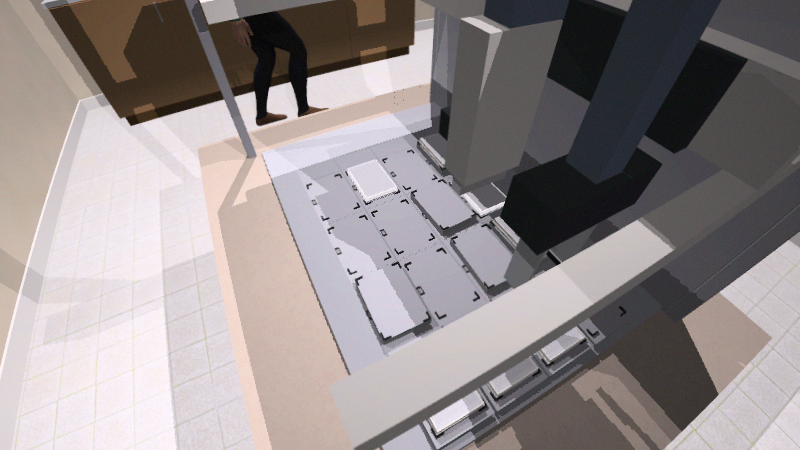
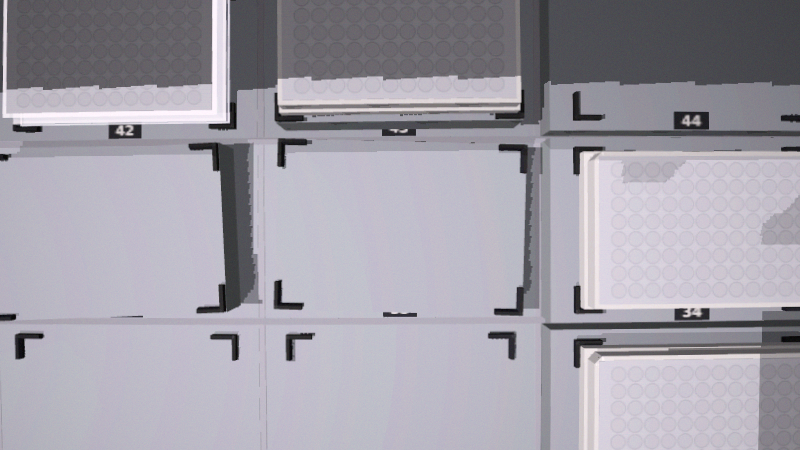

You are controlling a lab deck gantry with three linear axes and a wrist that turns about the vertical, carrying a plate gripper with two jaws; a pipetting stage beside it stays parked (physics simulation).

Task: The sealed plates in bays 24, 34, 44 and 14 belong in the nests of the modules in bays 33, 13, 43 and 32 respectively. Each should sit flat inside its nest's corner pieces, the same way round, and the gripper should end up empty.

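Frame: origin at the robot's base, x up, y ahead, z left, level; centimetres.
Seen in the pictures: gripper, between the fingertips: (image 1: 535,273); robot's base, origin of its link: (image 1: 307,186).
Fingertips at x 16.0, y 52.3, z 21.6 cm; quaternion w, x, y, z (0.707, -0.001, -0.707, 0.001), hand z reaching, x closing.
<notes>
Pixels of each thing's top centre, then the offset from my fingertips to it. "*": a spot on its surface instead.
- sealed plate, centre of its top: (image 2: 398,22) (image 1: 527,230) dx -12.6, dy -13.1, dz +14.7 cm
- third plate, centre of its top: (image 1: 439,379) dx -13.1, dy +3.3, dz -17.3 cm
- bay 33 module, centre of its top: (image 2: 400,227) (image 1: 487,253) dx -13.8, dy -13.0, dz +4.3 cm
- bay 32 module, a spot on its surface: (image 2: 111,235) (image 1: 443,204) * dx -14.1, dy -29.0, dz +3.9 cm
- bay 13 module, a spot on its surface: (image 1: 391,301) * dx -14.1, dy -12.7, dz -17.6 cm
- white-rimmed plate, centre of its top: (image 2: 108,43) (image 1: 480,189) dx -14.5, dy -29.5, dz +14.8 cm
- partly hidden plate, centre of its top: (image 1: 444,146) dx -12.6, dy -46.1, dz +14.9 cm
A sealed plate (image 1: 506,231) (image 2: 398,44) sits in the nest in bay 43, inside the corner pieces that show. Bay 44 (image 1: 608,320) (image 2: 632,103) is empty. Sealed plates stand in bay 34, a white plate (image 1: 562,343) (image 2: 693,223), bay 24, another plate (image 1: 512,377) (image 2: 682,402), and bay 14, a third plate (image 1: 457,413). The bay 33 module (image 1: 482,252) (image 2: 400,223), bay 32 module (image 1: 441,204) (image 2: 111,235) and bay 13 module (image 1: 391,301) have empty nests. My gripper (image 1: 538,263) hangs over the deck near bay 33, jaws apart, no plate seen between them; the beam partly hides the tips.
Other plates stand in bay 42, a white-rimmed plate (image 1: 482,200) (image 2: 109,50), bay 21, a white plate (image 1: 372,180), and bay 41, a partly hidden plate (image 1: 431,152). The parked pipetting stage (image 1: 497,100) rises behind. A pale beam (image 1: 503,335) crosses the front.
</notes>
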